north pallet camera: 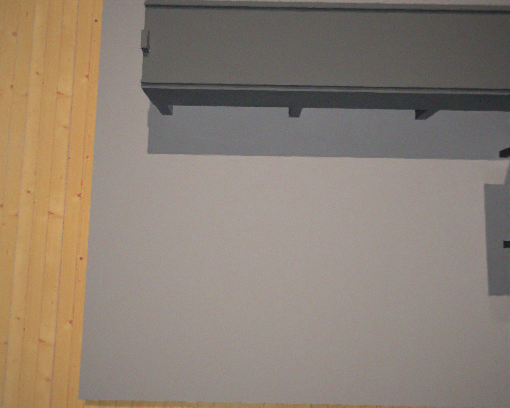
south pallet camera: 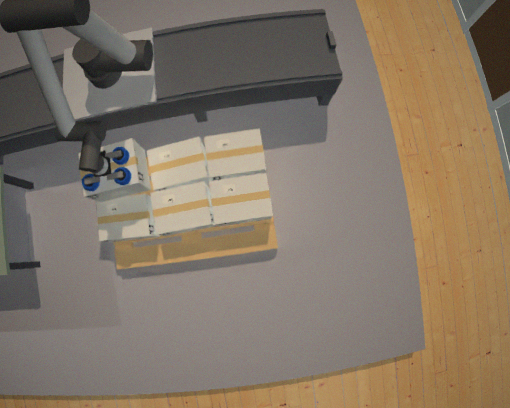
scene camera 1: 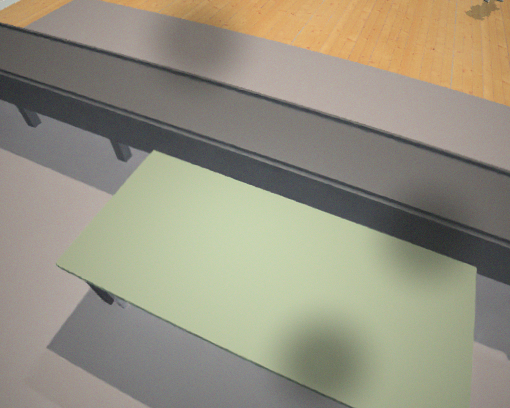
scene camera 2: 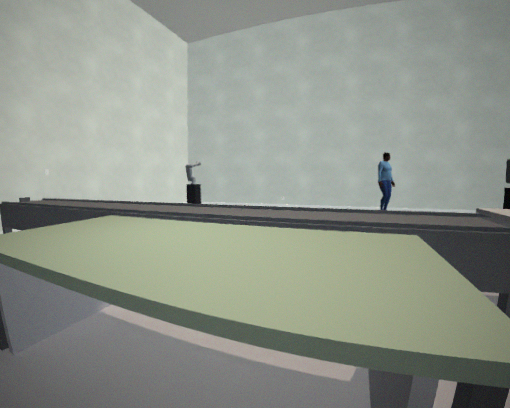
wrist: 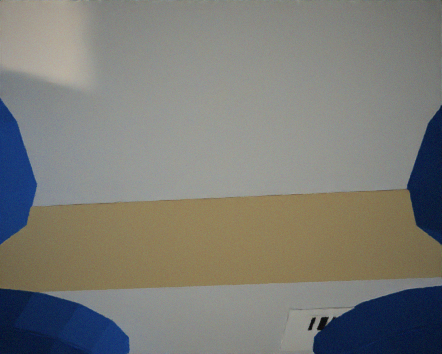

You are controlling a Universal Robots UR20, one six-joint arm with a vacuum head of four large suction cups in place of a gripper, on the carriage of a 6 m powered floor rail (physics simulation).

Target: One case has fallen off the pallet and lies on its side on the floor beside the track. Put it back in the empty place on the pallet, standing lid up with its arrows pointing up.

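Frame: origin at the arm's base, x ahead, y left, z up, level; millimetres.
Seen in the pictures: end effector, tool point: (wrist: 221, 231); arm's base, origin of the base link: (south pallet camera: 106, 72).
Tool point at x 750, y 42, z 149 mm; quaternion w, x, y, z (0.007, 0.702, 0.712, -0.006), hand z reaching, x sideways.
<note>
Pixels of each thing's top centre, then the offset from my tool point to it. Level surfaces: height alone.
- white case, middle of its top: (wrist: 232, 256) (south pallet camera: 106, 167) 14 mm back, 4 mm left, 26 mm up
- front left case, middle of its top: (south pallet camera: 121, 217) 260 mm ahead, 36 mm right, 284 mm down
- back middle case, middle of its top: (south pallet camera: 176, 163) 41 mm back, 381 mm left, 284 mm down
- green table, its level: 189 mm down
My gripper (south pallet camera: 105, 169) (wrist: 220, 245), the vacuum head with blue cups, is shut on a white case (south pallet camera: 134, 183) (wrist: 220, 100), its cups against the lid with the tan tape strip. In the south pallet camera the case is lid up at the pallet's back left corner, its lid higher than the neighbouring lids and its right side showing. Its underside and the place beneath are hidden. The wooden pallet (south pallet camera: 270, 241) bears several other white cases, among them the front left case (south pallet camera: 125, 230) and the back middle case (south pallet camera: 175, 172). Side arrows are too small to tell.
The rail track (scene camera 1: 300, 130) (north pallet camera: 325, 50) (south pallet camera: 240, 60) runs behind the pallet, with my arm's carriage (south pallet camera: 145, 92) on it. A green table (scene camera 1: 250, 250) (scene camera 2: 250, 280) (south pallet camera: 2, 235) stands left of the pallet. A person (scene camera 2: 385, 172) stands beyond the track.
</note>
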